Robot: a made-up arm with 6 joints. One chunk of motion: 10 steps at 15 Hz.
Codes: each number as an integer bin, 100 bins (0 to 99) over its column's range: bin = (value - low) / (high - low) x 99, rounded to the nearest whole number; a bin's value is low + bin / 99 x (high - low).
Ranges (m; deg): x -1.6..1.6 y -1.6..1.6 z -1.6..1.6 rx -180..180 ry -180..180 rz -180..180
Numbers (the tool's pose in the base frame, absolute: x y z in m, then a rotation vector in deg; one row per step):
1: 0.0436 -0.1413 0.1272 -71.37 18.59 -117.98
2: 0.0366 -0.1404 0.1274 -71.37 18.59 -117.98
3: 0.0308 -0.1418 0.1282 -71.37 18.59 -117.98
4: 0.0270 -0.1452 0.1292 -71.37 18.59 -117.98
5: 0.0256 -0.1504 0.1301 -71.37 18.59 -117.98
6: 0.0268 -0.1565 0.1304 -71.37 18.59 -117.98
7: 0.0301 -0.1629 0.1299 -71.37 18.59 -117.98
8: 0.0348 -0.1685 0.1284 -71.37 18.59 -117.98
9: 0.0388 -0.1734 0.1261 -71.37 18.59 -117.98
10: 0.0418 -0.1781 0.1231 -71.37 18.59 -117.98
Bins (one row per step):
1: 51 45 53 30 55 17
2: 51 45 53 30 55 17
3: 50 45 53 30 55 17
4: 50 45 53 30 55 17
5: 50 45 54 30 55 17
6: 50 45 54 30 55 17
7: 50 44 54 30 55 17
8: 51 44 53 30 55 17
9: 51 44 53 30 55 17
10: 51 44 53 30 55 17

